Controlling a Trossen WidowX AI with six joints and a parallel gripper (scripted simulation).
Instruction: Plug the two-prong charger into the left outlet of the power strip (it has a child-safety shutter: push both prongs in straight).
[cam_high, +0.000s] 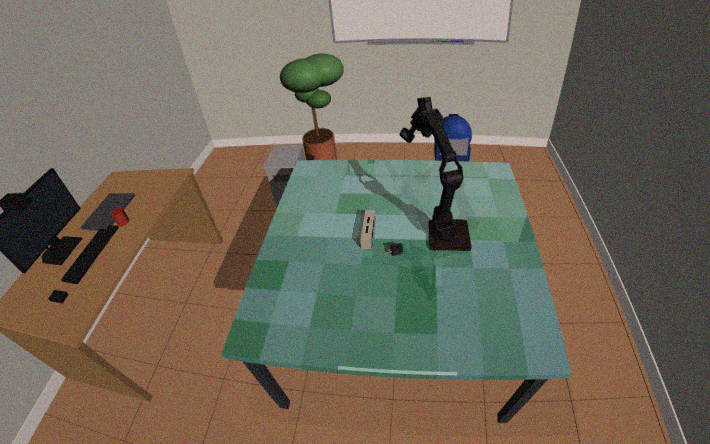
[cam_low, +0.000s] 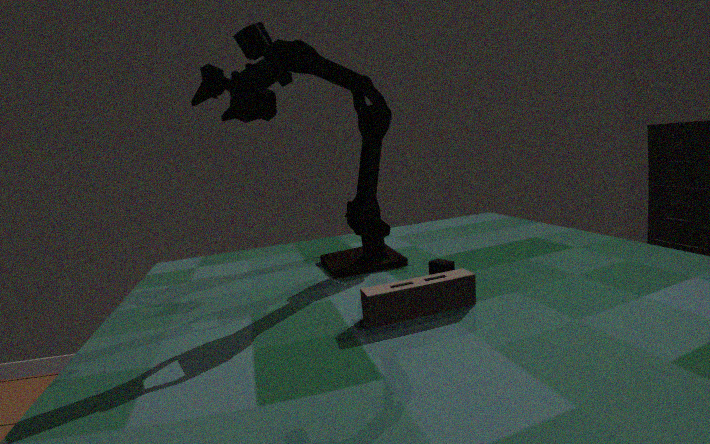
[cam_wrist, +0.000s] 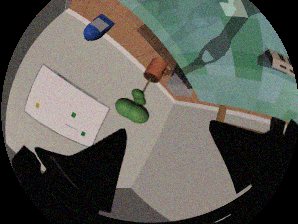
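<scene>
Now: the charger 44 cm to the left of my gripper tip, 38 cm below it and 4 cm ahead of it.
</scene>
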